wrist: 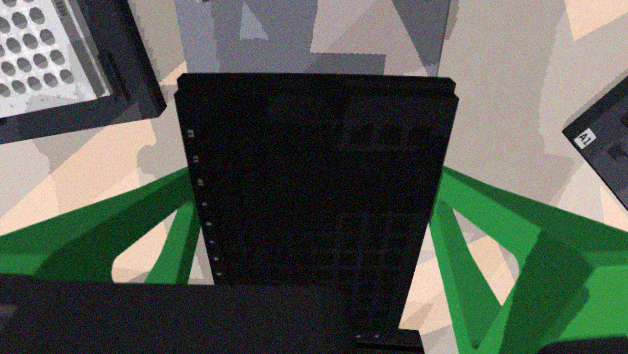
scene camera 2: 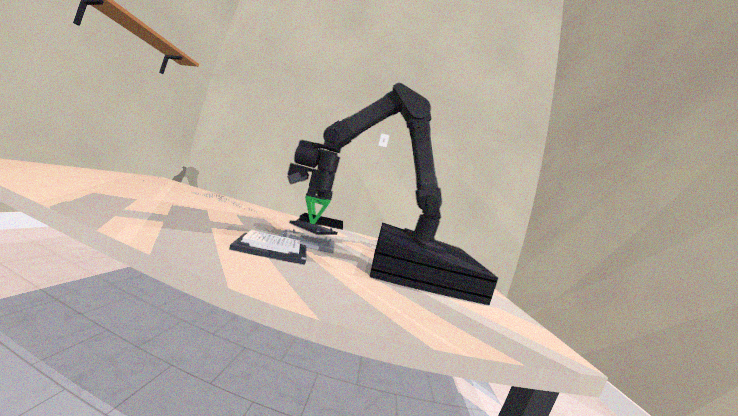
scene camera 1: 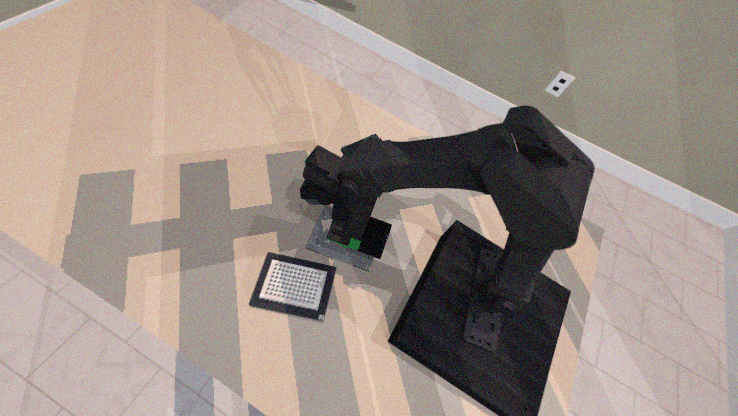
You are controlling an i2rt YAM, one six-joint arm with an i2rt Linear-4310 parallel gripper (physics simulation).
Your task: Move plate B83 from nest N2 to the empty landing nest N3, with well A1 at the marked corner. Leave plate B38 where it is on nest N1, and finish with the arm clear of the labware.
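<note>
My gripper [scene camera 1: 345, 241] [scene camera 2: 313, 219] [wrist: 314, 177] has green fingers and is shut on the black plate B83 [scene camera 1: 376, 238] [scene camera 2: 334, 223] [wrist: 310, 175], held level above the grey nest N3 [scene camera 1: 338, 255] [scene camera 2: 321, 243] [wrist: 280, 45]. In the wrist view the plate's long sides run roughly parallel to N3's. The plate and arm hide much of N3, and its marked corner does not show. White plate B38 [scene camera 1: 293, 284] [scene camera 2: 271, 241] [wrist: 30, 55] sits on dark nest N1 [scene camera 1: 256, 289] [scene camera 2: 268, 253] [wrist: 137, 65]. Dark nest N2 [scene camera 2: 323, 229] [wrist: 607, 150] shows its A1 label in the wrist view.
The arm stands on a large black base block [scene camera 1: 439, 330] [scene camera 2: 434, 279] right of the nests. N1 lies close beside N3, and N2 lies on N3's other side. A wall shelf [scene camera 2: 139, 31] is far off at the upper left.
</note>
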